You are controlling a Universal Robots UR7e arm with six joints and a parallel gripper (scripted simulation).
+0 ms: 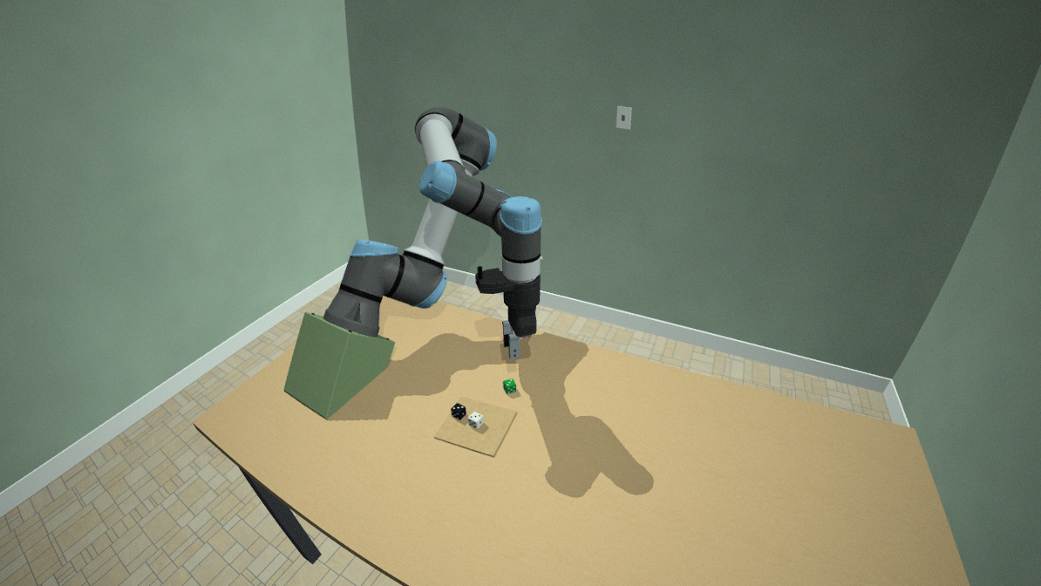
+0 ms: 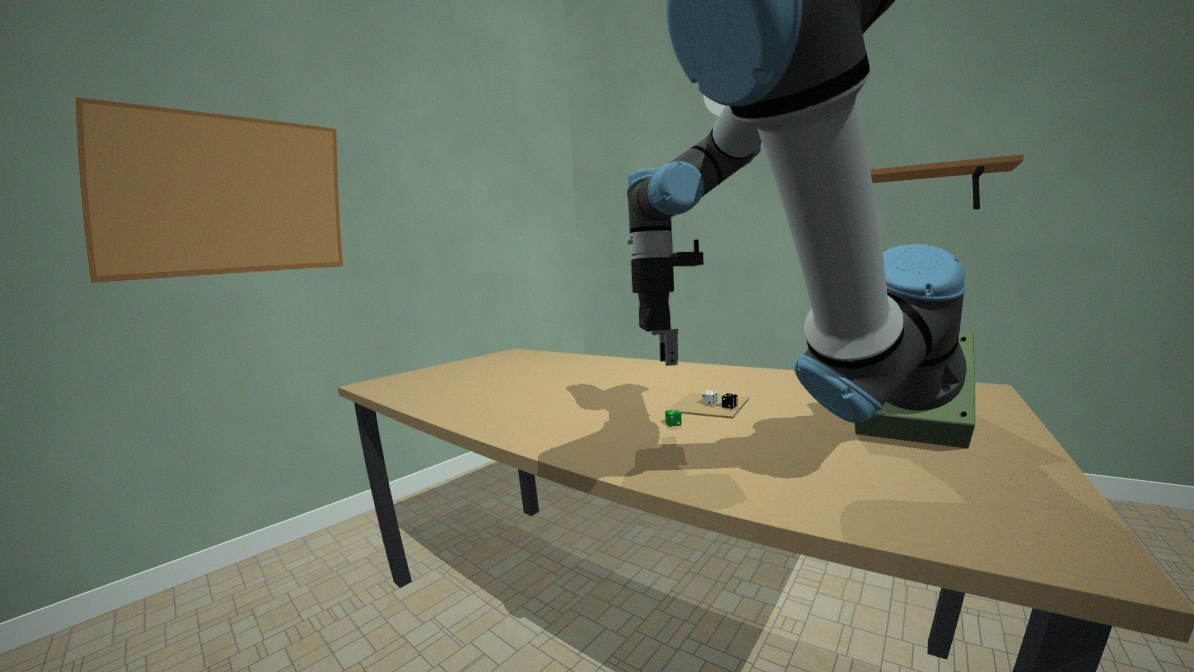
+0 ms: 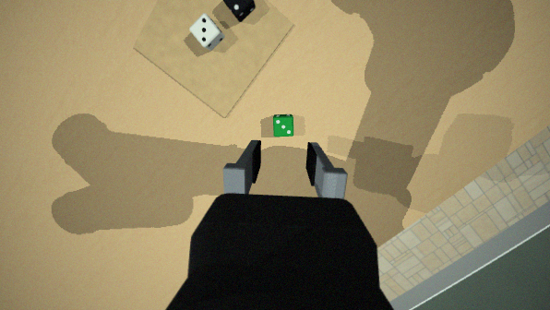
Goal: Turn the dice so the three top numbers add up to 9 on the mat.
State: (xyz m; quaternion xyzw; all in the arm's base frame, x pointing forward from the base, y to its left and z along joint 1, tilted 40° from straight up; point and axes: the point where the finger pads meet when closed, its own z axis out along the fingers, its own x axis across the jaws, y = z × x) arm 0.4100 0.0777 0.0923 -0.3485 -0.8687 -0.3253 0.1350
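The green die is 12 cm below my hand. Round my hand: white die (14 cm to the right, 12 cm below, 1 cm behind); black die (14 cm to the right, 12 cm below, 6 cm behind); tan mat (14 cm to the right, 13 cm below, 1 cm behind).
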